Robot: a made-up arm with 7 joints.
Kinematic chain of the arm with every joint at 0, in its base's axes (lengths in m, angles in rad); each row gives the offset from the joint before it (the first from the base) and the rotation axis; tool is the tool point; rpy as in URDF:
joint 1: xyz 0 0 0.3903 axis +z
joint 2: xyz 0 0 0 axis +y
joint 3: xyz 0 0 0.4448 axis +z
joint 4: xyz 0.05 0 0 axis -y
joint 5: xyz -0.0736 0 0.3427 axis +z
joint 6: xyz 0 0 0 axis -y
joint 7: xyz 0.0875 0 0 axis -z
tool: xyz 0 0 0 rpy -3.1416 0 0
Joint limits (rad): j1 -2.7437..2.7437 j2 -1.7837..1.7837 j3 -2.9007..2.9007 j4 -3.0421..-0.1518 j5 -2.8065..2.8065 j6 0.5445..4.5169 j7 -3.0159..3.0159
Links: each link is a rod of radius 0.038 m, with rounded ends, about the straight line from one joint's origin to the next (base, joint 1, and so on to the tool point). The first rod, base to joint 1, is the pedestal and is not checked.
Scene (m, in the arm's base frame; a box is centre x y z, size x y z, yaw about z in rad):
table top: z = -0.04
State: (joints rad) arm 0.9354 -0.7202 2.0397 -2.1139 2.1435 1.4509 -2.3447
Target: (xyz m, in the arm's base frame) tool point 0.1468 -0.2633 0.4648
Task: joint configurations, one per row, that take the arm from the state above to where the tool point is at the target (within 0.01 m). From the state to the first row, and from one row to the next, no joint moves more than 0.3 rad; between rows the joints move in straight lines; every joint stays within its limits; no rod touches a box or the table.
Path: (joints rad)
1: 1.1899 -0.5864 2.2119 -2.2401 2.1178 1.3893 -2.3447
2: 1.4444 -0.4527 2.3841 -2.3663 2.0921 1.3278 -2.3447
3: 1.6990 -0.3189 2.5563 -2.4925 2.0664 1.2662 -2.3447
4: 1.9535 -0.1851 2.7285 -2.6187 2.0407 1.2047 -2.3447
5: 2.2080 -0.0514 2.9007 -2.7448 2.0150 1.1431 -2.3447

